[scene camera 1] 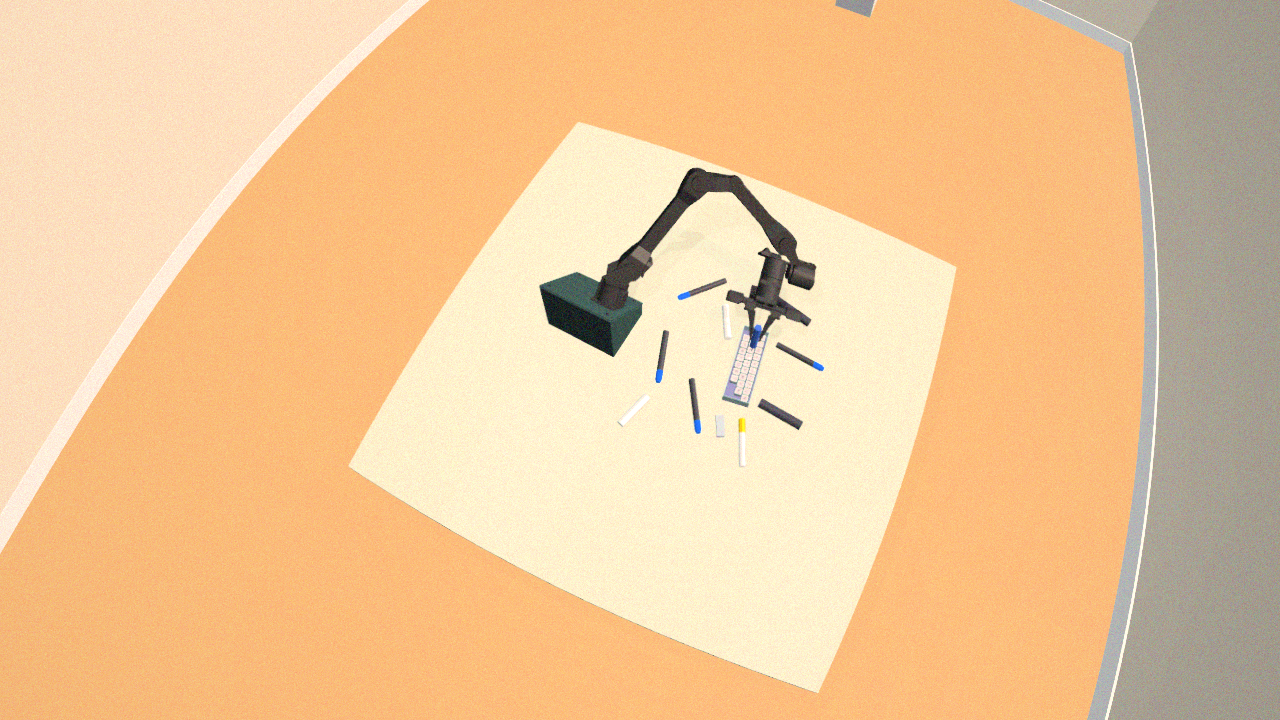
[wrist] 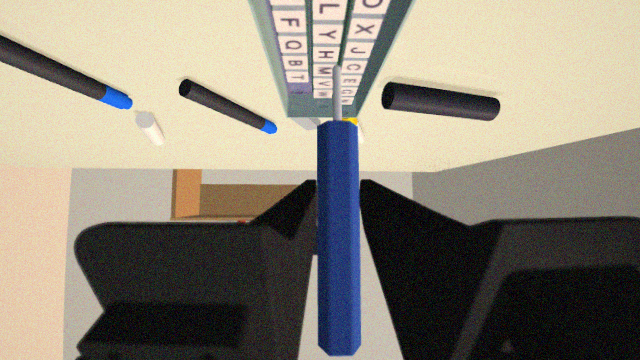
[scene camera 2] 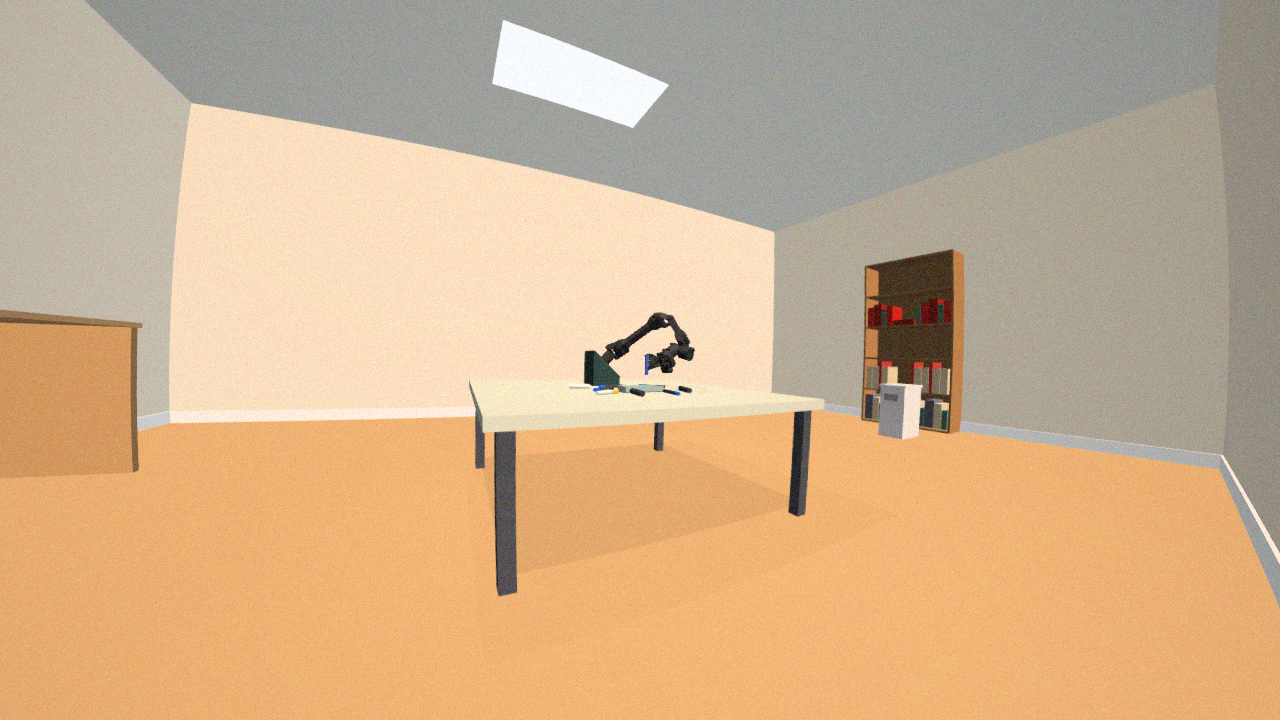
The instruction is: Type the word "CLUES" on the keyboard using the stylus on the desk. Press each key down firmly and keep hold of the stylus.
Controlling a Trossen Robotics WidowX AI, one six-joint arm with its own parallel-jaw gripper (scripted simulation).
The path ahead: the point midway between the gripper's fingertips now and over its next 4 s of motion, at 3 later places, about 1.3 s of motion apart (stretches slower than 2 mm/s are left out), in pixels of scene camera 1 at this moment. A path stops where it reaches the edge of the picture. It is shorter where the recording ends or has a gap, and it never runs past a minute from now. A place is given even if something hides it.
My gripper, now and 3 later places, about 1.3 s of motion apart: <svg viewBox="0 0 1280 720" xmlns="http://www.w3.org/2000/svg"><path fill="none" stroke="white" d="M754 340L752 344L752 342L749 325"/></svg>
